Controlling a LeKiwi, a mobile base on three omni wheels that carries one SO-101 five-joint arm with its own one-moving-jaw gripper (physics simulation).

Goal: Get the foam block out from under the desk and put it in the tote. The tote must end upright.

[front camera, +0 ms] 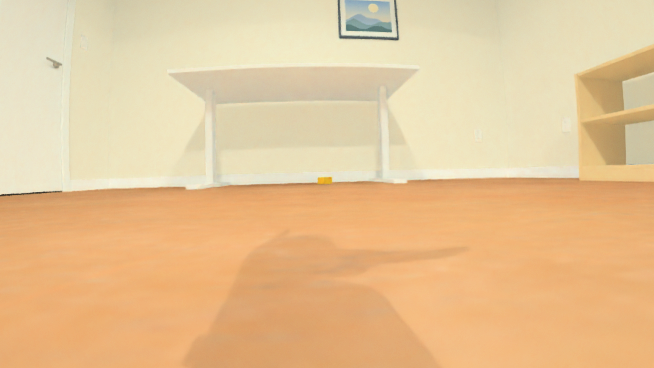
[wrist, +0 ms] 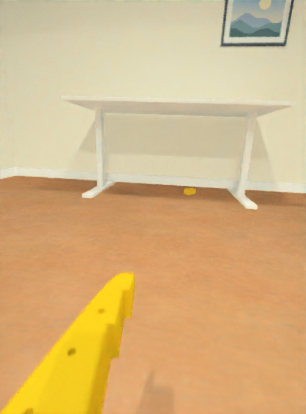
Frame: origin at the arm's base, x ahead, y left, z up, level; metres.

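Where they show: end effector, tool point: (wrist: 133, 289).
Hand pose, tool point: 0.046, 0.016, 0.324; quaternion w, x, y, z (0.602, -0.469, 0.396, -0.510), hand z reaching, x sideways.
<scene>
After its pixels a point has its place, as x, y, z.
A small yellow foam block (front camera: 324, 180) {2.001, 0.053, -0.066} (wrist: 189, 191) {2.002, 0.052, -0.059} lies on the floor under the white desk (front camera: 295, 85) {1.962, 0.237, 0.606} (wrist: 175, 106) {1.805, 0.201, 0.606}, between its two legs, nearer the right leg, well ahead of me. My gripper (wrist: 150, 285) {0.046, 0.016, 0.324} is fully open in the wrist view: one notched yellow jaw shows at the lower left, and the moving jaw is out of the picture. The gripper is far from the block and holds nothing. The tote does not show in either view.
The desk's left foot (front camera: 200, 185) (wrist: 97, 190) and right foot (front camera: 392, 180) (wrist: 245, 201) stand on either side of the block. A wooden shelf unit (front camera: 602, 173) {1.284, -1.423, -0.052} stands at the right. A white door (front camera: 30, 100) {1.483, 1.956, 0.524} is at the left. A wall runs behind the desk.
</scene>
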